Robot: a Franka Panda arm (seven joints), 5 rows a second.
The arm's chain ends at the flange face. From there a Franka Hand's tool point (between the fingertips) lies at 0.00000 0.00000 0.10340 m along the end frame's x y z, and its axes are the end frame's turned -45 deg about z.
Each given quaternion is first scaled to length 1.
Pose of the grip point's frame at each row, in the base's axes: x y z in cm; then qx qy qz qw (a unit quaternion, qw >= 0):
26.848, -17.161, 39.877, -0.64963, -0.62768, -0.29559, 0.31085
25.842, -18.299, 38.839, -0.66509, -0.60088, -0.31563, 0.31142
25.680, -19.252, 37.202, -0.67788, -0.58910, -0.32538, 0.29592
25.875, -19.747, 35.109, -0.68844, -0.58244, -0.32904, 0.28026
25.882, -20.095, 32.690, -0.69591, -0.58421, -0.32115, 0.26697
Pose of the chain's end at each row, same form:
26.912, -25.174, 46.412, -0.84038, -0.33130, -0.15413, 0.40030
25.371, -26.504, 45.113, -0.84441, -0.30062, -0.17243, 0.40850
24.724, -27.364, 43.542, -0.85172, -0.28484, -0.18737, 0.39791
24.566, -27.700, 41.586, -0.85893, -0.27465, -0.19674, 0.38484
24.486, -27.817, 39.423, -0.86650, -0.27343, -0.19454, 0.36955

